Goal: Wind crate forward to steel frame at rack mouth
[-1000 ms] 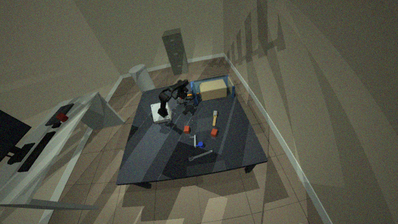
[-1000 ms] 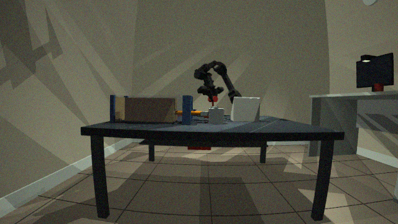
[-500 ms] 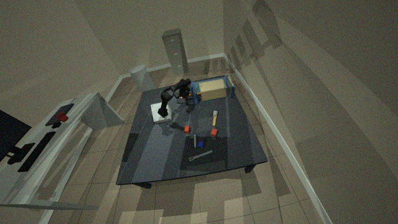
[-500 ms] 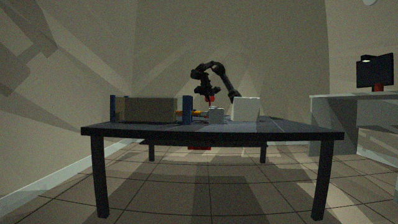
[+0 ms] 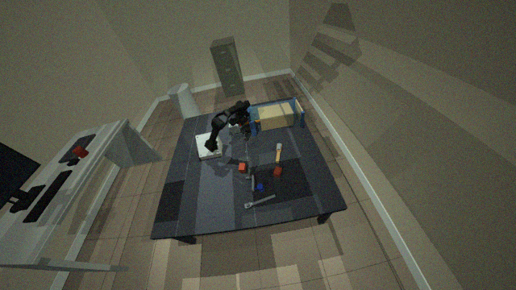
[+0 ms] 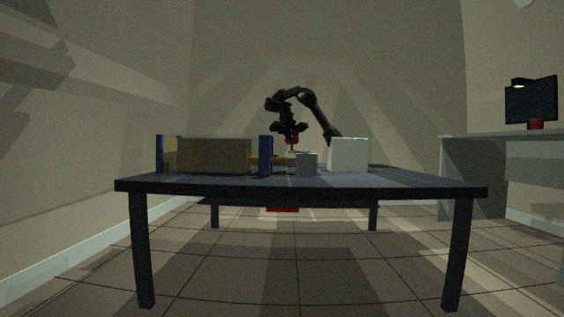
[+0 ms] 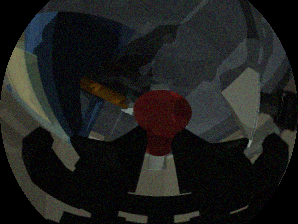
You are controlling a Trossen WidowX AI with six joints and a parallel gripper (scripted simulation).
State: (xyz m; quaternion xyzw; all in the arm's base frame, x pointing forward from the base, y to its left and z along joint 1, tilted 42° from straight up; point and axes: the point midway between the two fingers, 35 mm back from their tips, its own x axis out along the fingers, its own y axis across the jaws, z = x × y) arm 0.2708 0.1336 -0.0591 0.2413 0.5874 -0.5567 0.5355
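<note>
Now: the crank arm 1 cm behind my gripper tip, 2 cm to the left of it and 3 cm below it. Round my gripper tip: grey winch 6 cm behind, 7 cm to the left, 10 cm below; then red knob 1 cm ahead, 1 cm to the right; then blue frame 11 cm ahead, 5 cm to the left, 3 cm below.
</note>
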